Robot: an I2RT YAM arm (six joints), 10 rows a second.
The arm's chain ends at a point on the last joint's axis. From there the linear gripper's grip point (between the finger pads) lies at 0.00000 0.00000 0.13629 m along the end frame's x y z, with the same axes.
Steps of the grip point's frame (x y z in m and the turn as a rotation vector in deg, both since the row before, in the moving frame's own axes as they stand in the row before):
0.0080 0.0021 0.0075 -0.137 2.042 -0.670
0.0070 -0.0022 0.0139 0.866 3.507 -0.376
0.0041 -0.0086 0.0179 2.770 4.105 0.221
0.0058 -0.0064 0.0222 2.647 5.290 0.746
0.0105 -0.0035 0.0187 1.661 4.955 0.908
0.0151 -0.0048 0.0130 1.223 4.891 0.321
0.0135 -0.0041 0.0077 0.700 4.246 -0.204
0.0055 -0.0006 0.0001 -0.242 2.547 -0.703
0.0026 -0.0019 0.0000 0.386 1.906 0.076
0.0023 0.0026 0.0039 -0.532 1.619 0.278
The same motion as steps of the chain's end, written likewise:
0.0031 0.0018 0.0076 -0.137 2.042 -0.670
-0.0013 -0.0001 0.0142 0.866 3.507 -0.376
-0.0057 -0.0020 0.0184 2.770 4.105 0.221
-0.0068 -0.0002 0.0229 2.647 5.290 0.746
-0.0013 0.0004 0.0193 1.661 4.955 0.908
0.0035 -0.0019 0.0135 1.223 4.891 0.321
0.0034 -0.0024 0.0081 0.700 4.246 -0.204
-0.0006 -0.0011 0.0002 -0.242 2.547 -0.703
-0.0019 -0.0010 0.0001 0.386 1.906 0.076
-0.0015 0.0013 0.0040 -0.532 1.619 0.278

